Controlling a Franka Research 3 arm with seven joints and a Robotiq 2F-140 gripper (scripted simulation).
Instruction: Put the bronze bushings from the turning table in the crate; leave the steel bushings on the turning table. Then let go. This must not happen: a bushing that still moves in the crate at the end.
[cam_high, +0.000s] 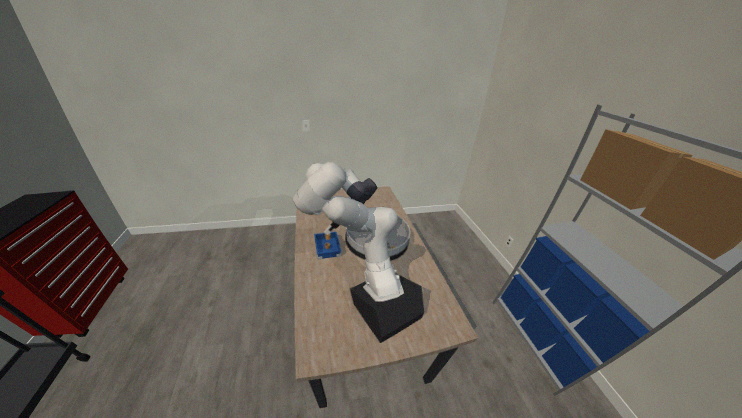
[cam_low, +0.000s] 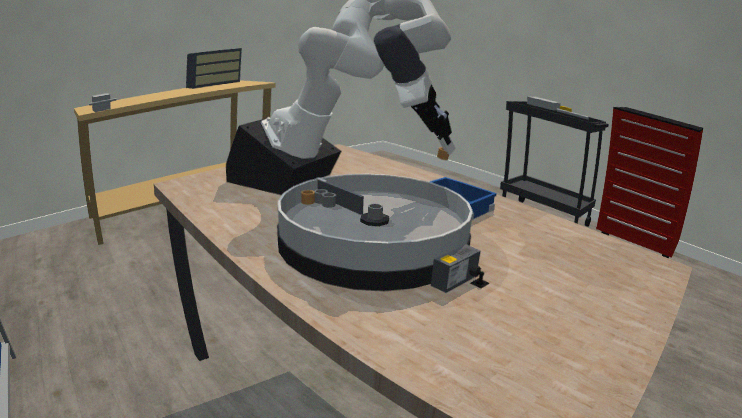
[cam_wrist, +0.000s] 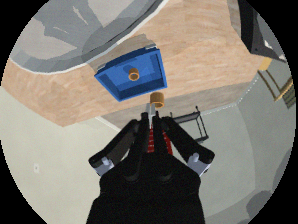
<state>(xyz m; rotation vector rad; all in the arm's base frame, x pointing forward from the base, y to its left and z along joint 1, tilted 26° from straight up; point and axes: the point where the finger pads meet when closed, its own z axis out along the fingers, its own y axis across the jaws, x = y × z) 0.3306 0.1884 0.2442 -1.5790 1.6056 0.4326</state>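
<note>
The blue crate lies 15 cm below my hand, 3 cm ahead of it and 2 cm to the left of it. Also, from my hand: grey round turning table: 32 cm to the right, 13 cm below, 8 cm ahead; then grey turning table: 32 cm to the right, 13 cm below, 9 cm ahead.
</note>
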